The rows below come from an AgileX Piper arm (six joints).
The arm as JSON. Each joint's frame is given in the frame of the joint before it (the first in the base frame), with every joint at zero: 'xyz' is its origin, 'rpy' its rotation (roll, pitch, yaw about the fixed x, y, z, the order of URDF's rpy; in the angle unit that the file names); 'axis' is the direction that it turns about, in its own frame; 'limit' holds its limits. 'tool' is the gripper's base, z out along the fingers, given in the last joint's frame.
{
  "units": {
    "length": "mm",
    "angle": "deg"
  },
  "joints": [
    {
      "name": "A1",
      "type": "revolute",
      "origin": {
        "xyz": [
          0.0,
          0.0,
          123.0
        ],
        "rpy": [
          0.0,
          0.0,
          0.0
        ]
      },
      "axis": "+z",
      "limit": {
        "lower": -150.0,
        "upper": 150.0
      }
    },
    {
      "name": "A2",
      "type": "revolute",
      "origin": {
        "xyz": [
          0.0,
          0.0,
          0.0
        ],
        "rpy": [
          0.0,
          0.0,
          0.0
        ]
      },
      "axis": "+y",
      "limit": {
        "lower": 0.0,
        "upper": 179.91
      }
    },
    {
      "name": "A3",
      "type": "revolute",
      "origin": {
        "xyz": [
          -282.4,
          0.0,
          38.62
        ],
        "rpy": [
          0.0,
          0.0,
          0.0
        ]
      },
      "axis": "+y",
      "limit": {
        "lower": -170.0,
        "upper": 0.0
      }
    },
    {
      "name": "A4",
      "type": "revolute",
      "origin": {
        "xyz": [
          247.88,
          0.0,
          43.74
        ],
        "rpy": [
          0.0,
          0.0,
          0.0
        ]
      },
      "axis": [
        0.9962,
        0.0,
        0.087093
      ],
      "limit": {
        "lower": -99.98,
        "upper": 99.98
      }
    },
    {
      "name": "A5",
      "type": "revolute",
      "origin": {
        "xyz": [
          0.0,
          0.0,
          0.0
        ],
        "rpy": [
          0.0,
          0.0,
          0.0
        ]
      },
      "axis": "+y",
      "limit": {
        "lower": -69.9,
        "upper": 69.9
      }
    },
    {
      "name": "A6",
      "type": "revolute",
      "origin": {
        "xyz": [
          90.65,
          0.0,
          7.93
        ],
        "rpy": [
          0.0,
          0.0,
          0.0
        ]
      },
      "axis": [
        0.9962,
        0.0,
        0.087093
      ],
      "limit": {
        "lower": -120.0,
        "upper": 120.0
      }
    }
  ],
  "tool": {
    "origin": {
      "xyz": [
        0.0,
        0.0,
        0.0
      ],
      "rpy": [
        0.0,
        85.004,
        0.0
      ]
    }
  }
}
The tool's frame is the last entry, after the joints.
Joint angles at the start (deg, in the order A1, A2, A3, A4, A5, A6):
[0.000 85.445 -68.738 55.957 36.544 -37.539]
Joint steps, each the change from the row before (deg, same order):
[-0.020 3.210 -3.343 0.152 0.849 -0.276]
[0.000 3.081 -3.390 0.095 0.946 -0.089]
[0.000 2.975 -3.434 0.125 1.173 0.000]
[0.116 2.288 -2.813 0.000 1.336 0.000]
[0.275 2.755 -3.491 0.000 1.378 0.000]
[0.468 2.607 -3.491 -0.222 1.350 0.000]
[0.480 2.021 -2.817 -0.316 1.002 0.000]
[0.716 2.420 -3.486 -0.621 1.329 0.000]
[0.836 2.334 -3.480 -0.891 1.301 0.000]
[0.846 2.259 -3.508 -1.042 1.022 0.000]
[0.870 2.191 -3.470 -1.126 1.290 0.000]
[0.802 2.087 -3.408 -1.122 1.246 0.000]
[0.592 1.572 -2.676 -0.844 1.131 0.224]
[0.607 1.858 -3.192 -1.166 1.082 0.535]
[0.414 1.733 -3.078 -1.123 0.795 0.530]
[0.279 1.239 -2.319 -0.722 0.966 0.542]
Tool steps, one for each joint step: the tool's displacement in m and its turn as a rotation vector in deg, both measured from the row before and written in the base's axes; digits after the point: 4 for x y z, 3 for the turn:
[0.0152 0.0009 -0.0009 0.094 0.204 0.774]
[0.0146 0.0010 -0.0008 0.186 0.172 0.795]
[0.0138 0.0013 -0.0008 0.310 0.192 0.934]
[0.0101 0.0021 -0.0005 0.203 0.216 1.209]
[0.0122 0.0033 -0.0005 0.197 0.029 1.405]
[0.0112 0.0046 -0.0002 -0.040 -0.134 1.611]
[0.0084 0.0044 -0.0001 -0.189 -0.239 1.347]
[0.0096 0.0064 -0.0002 -0.467 -0.327 1.881]
[0.0087 0.0073 -0.0003 -0.753 -0.427 1.989]
[0.0084 0.0072 -0.0001 -0.927 -0.699 1.758]
[0.0073 0.0077 -0.0004 -1.017 -0.572 1.968]
[0.0066 0.0072 -0.0003 -1.027 -0.638 1.825]
[0.0045 0.0055 0.0000 -0.659 -0.317 1.370]
[0.0055 0.0055 -0.0001 -0.801 -0.399 1.156]
[0.0055 0.0038 0.0003 -0.749 -0.592 0.708]
[0.0033 0.0028 0.0005 -0.407 -0.155 0.676]

